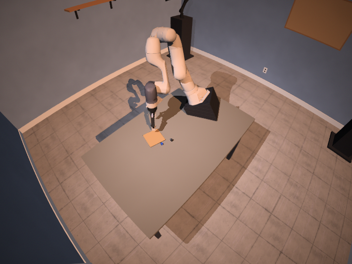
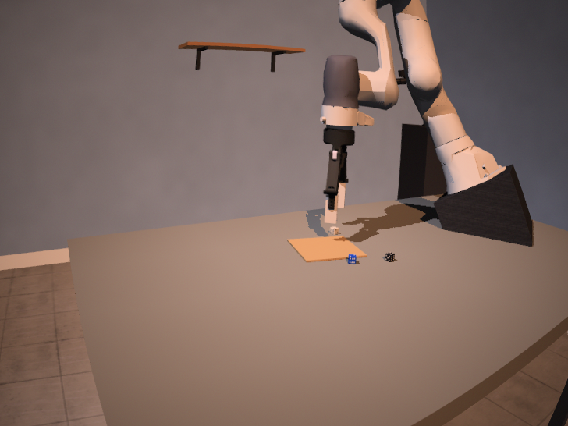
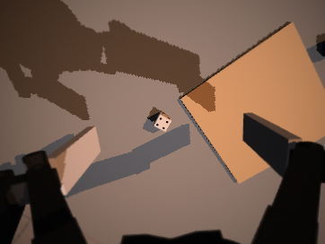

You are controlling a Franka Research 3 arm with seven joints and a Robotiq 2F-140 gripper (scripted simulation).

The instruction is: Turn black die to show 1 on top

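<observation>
The white die is 1 cm behind my hand, 1 cm to the right of it and 5 cm below it. Also, from my hand: black die: 1 cm behind, 21 cm to the left, 5 cm below; orange mat: 8 cm ahead, 8 cm to the left, 6 cm below; blue die: 8 cm ahead, 18 cm to the left, 5 cm below.
</observation>
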